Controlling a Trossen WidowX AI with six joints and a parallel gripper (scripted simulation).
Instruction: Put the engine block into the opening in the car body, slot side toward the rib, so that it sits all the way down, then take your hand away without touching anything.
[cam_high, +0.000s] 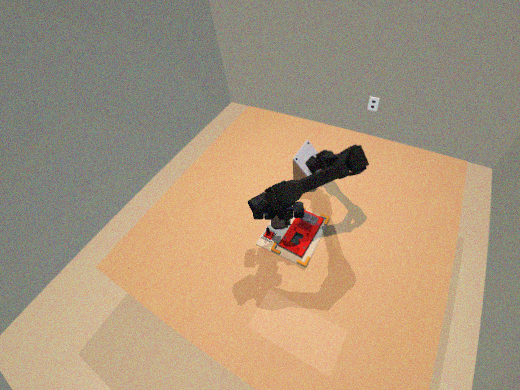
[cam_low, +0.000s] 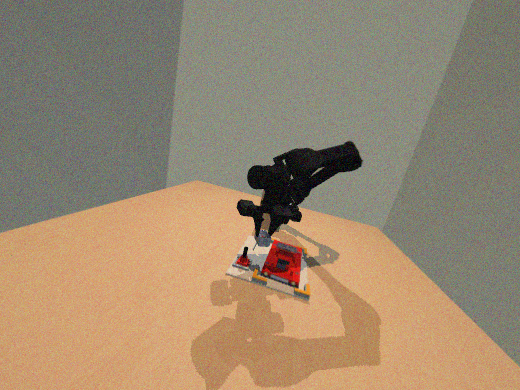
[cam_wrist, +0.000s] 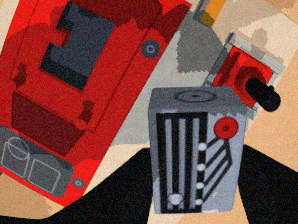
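Now: the grey plate 80 mm below my gripper tip, 60 mm to the left of it and 30 mm behind it. From my gripper tip the other things lie so: engine block (10 mm below).
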